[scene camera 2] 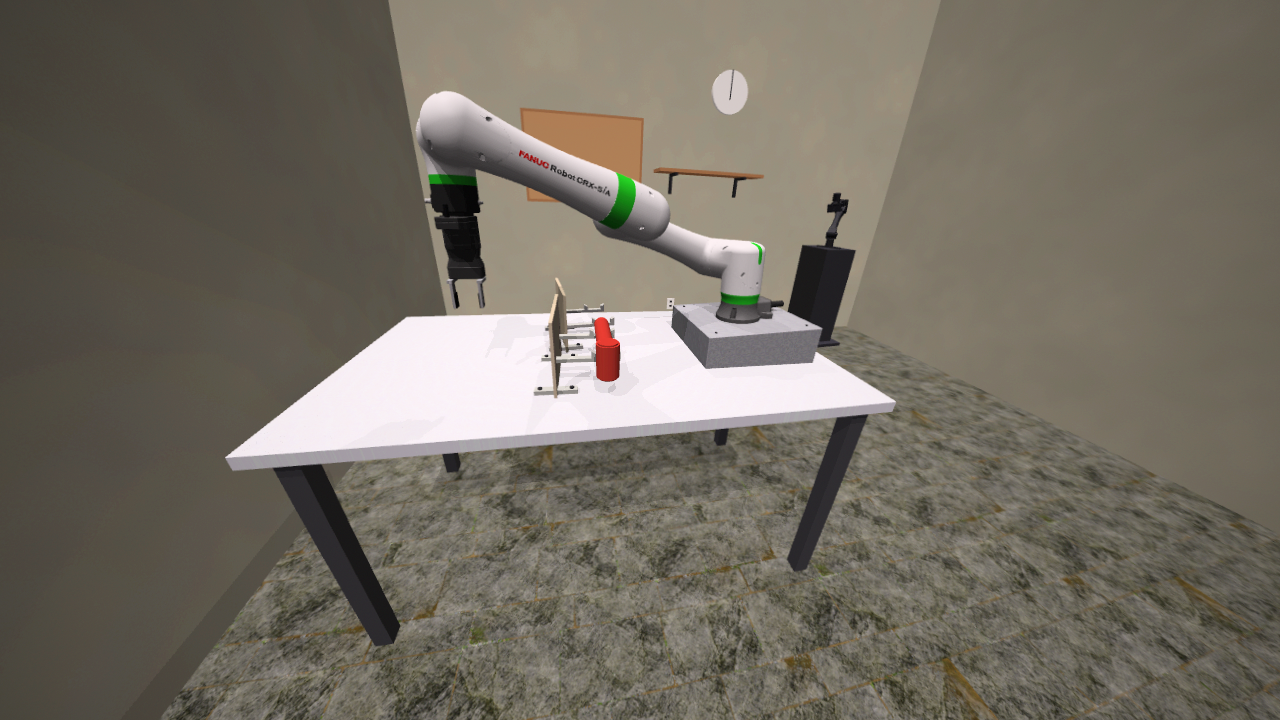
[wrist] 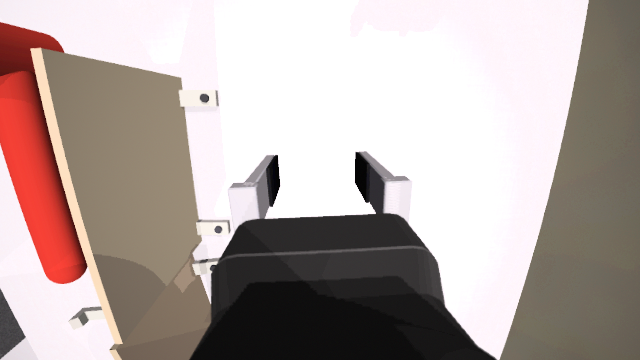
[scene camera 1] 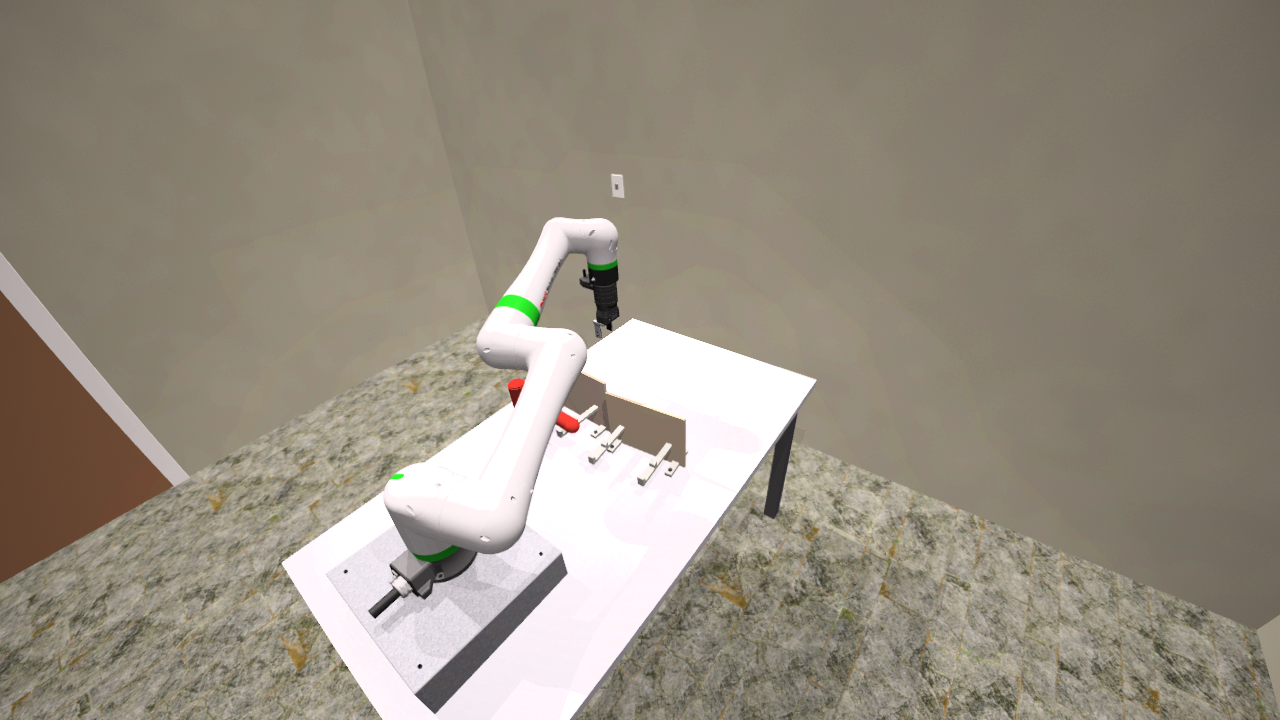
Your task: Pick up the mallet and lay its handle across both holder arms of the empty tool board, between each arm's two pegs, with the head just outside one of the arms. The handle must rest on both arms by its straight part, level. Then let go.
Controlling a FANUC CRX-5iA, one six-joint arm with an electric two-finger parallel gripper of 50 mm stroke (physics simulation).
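Places are measured from the arm's base along level axes (x ahead, y left, z up), in millimetres.
Where they show: gripper, fingertip midpoint: [scene camera 2: 469, 307] [wrist: 317, 169] [scene camera 1: 604, 333]; arm's base, origin of the base link: [scene camera 2: 737, 317] [scene camera 1: 445, 553].
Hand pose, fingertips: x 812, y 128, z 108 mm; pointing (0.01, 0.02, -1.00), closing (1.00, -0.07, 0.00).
Each offset is from my fingertips to the top centre of the thing. "*": to the spot under its first point. Level surfaces: height alone.
The red mallet @[320 mm back, 13 mm left, 57 mm down] [scene camera 1: 567, 421] [scene camera 2: 607, 360] [wrist: 40, 175] lies with its handle along the holder arms of one tool board [scene camera 1: 588, 386] [scene camera 2: 554, 344] [wrist: 125, 160], its head outside the arm at the end away from the other board. The contact at the arms is partly hidden. The empty tool board [scene camera 1: 648, 425] [scene camera 2: 561, 289] stands beside it, with two bare holder arms [scene camera 1: 660, 456]. My gripper [scene camera 1: 604, 329] [scene camera 2: 468, 295] [wrist: 317, 169] is open and empty, pointing down high above the table, behind the boards, on the side away from the mallet.
Both boards stand on small feet @[* 143 mm back, 68 mm left, 197 mm down] [wrist: 204, 98] [scene camera 2: 555, 391] on the white table @[213 mm down] [scene camera 1: 716, 367] [scene camera 2: 358, 402]. The robot's grey base block [scene camera 1: 501, 644] [scene camera 2: 751, 347] is on the mallet's side of the boards. A wall [wrist: 600, 200] is beyond the table edge behind the gripper.
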